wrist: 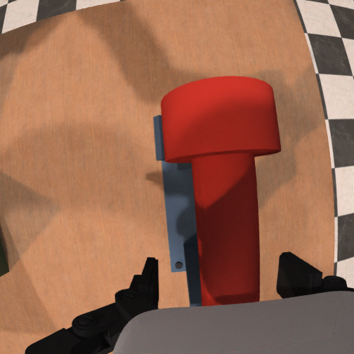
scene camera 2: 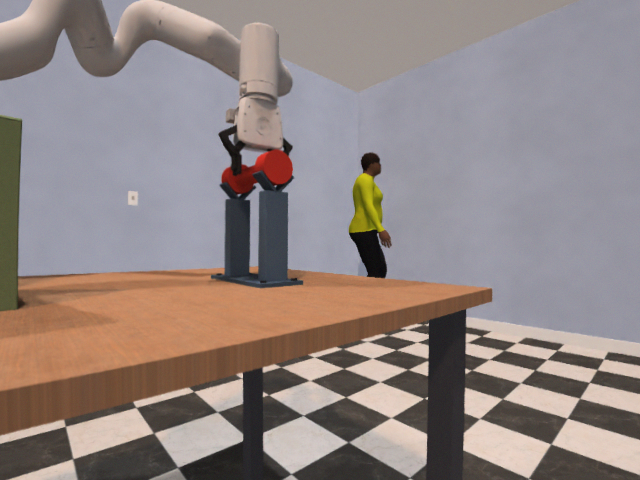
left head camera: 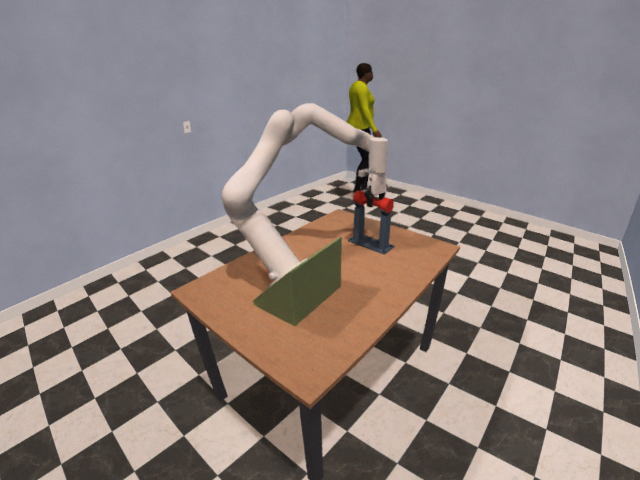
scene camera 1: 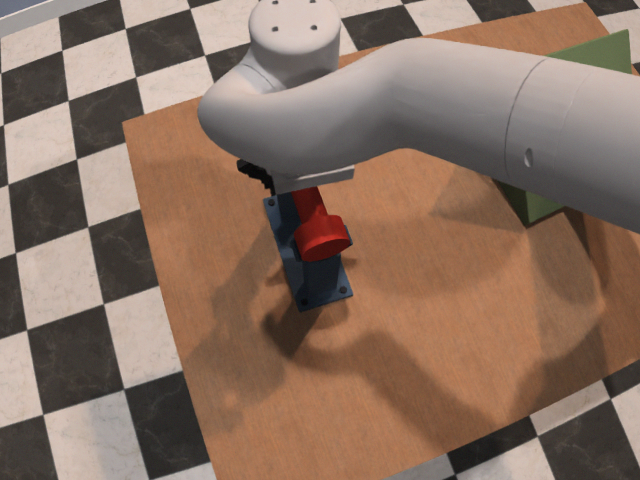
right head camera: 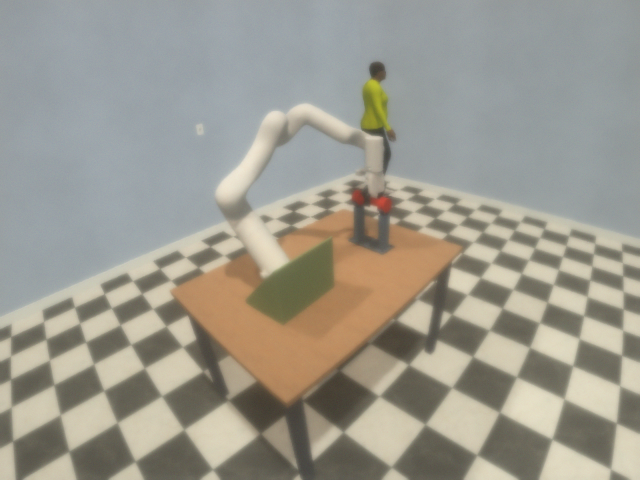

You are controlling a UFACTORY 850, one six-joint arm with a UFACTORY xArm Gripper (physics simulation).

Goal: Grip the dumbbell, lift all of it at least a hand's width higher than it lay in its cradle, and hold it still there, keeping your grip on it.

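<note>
The red dumbbell (left head camera: pixel 384 205) (right head camera: pixel 384 204) (scene camera 1: pixel 321 238) (scene camera 2: pixel 274 166) (wrist: pixel 227 210) lies level in the V-shaped rests of the blue-grey cradle (left head camera: pixel 385 232) (right head camera: pixel 383 232) (scene camera 1: pixel 320 276) (scene camera 2: pixel 272 232) (wrist: pixel 176 215), which stands on the table. My gripper (left head camera: pixel 375 199) (scene camera 2: pixel 260 170) (wrist: pixel 220 276) points down over the dumbbell and is open. Its black fingers stand on either side of the handle. In the wrist view a gap shows on both sides of the handle, narrower on the right. The far finger is largely hidden behind the dumbbell in scene camera 2.
A green angled panel (left head camera: pixel 315 284) (right head camera: pixel 305 284) (scene camera 2: pixel 9 217) stands on the wooden table (left head camera: pixel 361 330) (right head camera: pixel 330 351) (scene camera 2: pixel 155 330) by the arm's base. A person in a yellow top (left head camera: pixel 360 105) (right head camera: pixel 373 105) (scene camera 2: pixel 366 206) is beyond the table's far end.
</note>
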